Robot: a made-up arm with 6 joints.
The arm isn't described. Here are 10 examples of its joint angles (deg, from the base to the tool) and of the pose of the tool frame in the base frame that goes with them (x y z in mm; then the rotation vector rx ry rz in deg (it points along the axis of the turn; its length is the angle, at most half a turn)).
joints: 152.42 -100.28 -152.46 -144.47 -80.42 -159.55
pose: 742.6 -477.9 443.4 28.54 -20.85 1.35
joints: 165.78 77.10 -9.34 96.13 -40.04 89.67
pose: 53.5 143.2 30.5 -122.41 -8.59 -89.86
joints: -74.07 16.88 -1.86 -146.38 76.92 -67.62
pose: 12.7 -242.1 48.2 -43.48 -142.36 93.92
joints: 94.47 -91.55 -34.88 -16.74 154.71 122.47
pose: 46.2 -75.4 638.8 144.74 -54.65 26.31
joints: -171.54 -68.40 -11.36 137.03 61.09 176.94
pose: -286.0 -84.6 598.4 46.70 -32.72 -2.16
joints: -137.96 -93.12 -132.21 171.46 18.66 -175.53
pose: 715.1 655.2 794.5 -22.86 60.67 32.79
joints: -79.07 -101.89 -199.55 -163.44 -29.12 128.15
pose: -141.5 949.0 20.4 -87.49 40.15 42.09
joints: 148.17 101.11 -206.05 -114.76 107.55 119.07
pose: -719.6 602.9 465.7 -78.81 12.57 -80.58
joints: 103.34 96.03 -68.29 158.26 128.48 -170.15
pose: -154.8 402.1 -395.6 -50.52 -60.85 -33.06
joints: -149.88 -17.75 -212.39 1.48 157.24 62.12
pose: 333.1 189.2 1063.0 -30.19 -111.84 61.36
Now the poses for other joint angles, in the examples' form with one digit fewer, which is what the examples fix.
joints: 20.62 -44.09 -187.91 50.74 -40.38 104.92
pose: -721 -398 863 56.9 -58.8 11.6
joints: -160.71 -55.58 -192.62 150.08 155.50 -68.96
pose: 800 207 581 136.6 88.3 -72.0
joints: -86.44 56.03 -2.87 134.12 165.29 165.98
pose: 102 -195 77 50.3 -60.4 114.4
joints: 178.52 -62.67 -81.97 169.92 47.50 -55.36
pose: 85 -7 1224 16.5 -0.6 114.9
